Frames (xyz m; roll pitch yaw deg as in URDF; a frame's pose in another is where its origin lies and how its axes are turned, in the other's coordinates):
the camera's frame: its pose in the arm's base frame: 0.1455 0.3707 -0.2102 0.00 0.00 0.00
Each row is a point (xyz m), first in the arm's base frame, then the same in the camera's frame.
Working: the arm's base frame: its pose in the camera's frame: -0.1455 -0.3707 0.2102 0.00 0.00 0.00

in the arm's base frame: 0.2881 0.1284 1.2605
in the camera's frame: 0.1426 -0.2423 1.4707
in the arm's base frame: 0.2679 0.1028 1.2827
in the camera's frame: 0.1224 -0.2679 1.4929
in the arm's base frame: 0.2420 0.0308 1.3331
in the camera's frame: 0.0965 -0.3399 1.5433
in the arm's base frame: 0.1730 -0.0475 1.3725
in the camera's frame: 0.0275 -0.4182 1.5827
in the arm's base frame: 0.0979 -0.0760 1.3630
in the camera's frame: -0.0476 -0.4467 1.5732
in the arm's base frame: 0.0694 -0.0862 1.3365
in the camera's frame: -0.0761 -0.4569 1.5467
